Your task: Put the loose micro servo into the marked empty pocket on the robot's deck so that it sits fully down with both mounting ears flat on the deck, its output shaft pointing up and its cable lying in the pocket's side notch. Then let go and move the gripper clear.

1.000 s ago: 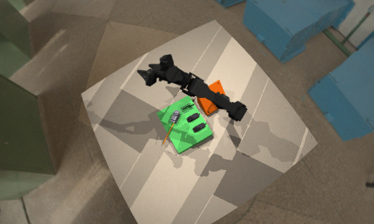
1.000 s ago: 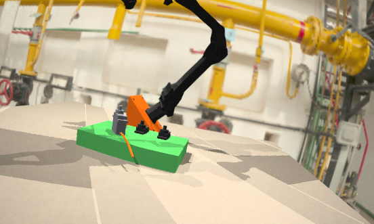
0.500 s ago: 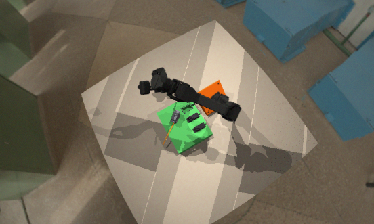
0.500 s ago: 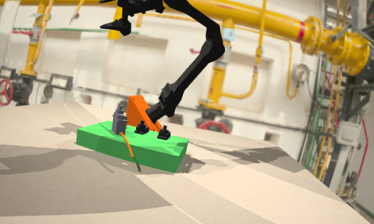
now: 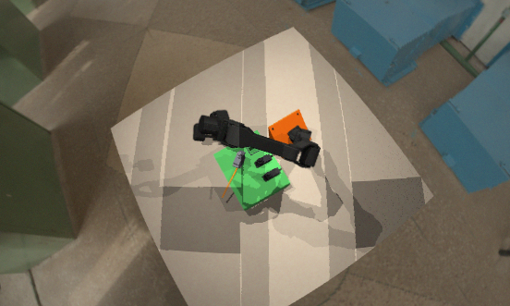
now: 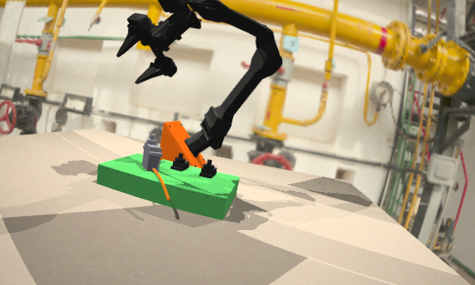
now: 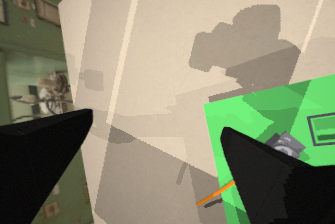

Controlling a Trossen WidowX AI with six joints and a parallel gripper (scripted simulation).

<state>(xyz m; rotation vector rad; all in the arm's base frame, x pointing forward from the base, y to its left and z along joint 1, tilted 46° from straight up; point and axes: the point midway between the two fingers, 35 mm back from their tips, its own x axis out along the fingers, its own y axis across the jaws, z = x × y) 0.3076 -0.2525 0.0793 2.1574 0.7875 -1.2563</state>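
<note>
The green deck lies 240 mm below my gripper tip, 130 mm to the left of it and 40 mm behind it.
</note>
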